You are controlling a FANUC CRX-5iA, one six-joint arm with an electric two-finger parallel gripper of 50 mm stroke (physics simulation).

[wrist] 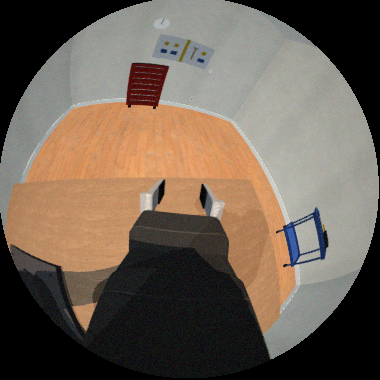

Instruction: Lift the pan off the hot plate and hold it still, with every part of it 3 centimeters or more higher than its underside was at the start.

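Frame: origin at the arm's base, x right, y ahead, z up, level; centimetres.
Seen in the pictures: gripper, fingertip midpoint: (182,188).
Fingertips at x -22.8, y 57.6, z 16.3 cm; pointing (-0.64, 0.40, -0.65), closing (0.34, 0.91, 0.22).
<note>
A point is followed by its place in that frame.
My gripper (182,188) {x -22.8, y 57.6, z 16.3 cm} is open, its two pale fingers with dark inner pads standing wide apart and nothing between them. It hangs over the wooden table (65,215) {x -27.1, y 25.9, z -2.6 cm}, with the fingertips showing near the table's far edge. The pan does not show in the wrist view, and I cannot make out the hot plate for certain. A dark, glossy, flat-faced object (42,282) shows in part at the lower left; I cannot tell what it is. The dark gripper body hides much of the lower middle.
A red drawer cabinet (146,85) stands against the far wall, below a tool board (184,51) and a round clock (161,23). A blue cart (292,244) stands on the floor beyond the table's right edge. Shadows fall on the table top.
</note>
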